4 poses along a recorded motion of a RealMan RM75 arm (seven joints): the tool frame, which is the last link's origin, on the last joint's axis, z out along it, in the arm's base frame.
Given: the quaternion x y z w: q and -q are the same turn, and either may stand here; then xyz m.
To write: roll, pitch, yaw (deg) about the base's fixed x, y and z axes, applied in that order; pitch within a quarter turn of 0, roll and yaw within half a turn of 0; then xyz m. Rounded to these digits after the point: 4 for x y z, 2 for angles.
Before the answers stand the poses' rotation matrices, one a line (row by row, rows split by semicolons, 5 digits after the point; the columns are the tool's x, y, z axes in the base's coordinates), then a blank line. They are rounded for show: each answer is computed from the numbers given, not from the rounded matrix.
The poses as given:
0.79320 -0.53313 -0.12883 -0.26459 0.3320 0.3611 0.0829
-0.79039 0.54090 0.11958 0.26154 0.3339 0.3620 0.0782
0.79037 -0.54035 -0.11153 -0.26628 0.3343 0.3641 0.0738
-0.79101 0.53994 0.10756 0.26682 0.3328 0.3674 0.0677
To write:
0.39835 -0.91393 0.07775; -0.77758 -0.29153 0.55711; -0.48650 -0.28238 -0.82679
0.38625 -0.91760 0.09391; -0.79250 -0.27804 0.54280; -0.47197 -0.28408 -0.83459
0.39117 -0.91354 0.11147; -0.79475 -0.27424 0.54145; -0.46407 -0.30039 -0.83331
0.39379 -0.91160 0.11797; -0.79680 -0.27454 0.53827; -0.45830 -0.30596 -0.83447

-161.14 29.11 -62.87 0.3320 0.3611 0.0829
-161.20 28.16 -64.02 0.3339 0.3620 0.0782
-160.18 27.65 -63.79 0.3343 0.3641 0.0738
-159.86 27.28 -63.70 0.3328 0.3674 0.0677

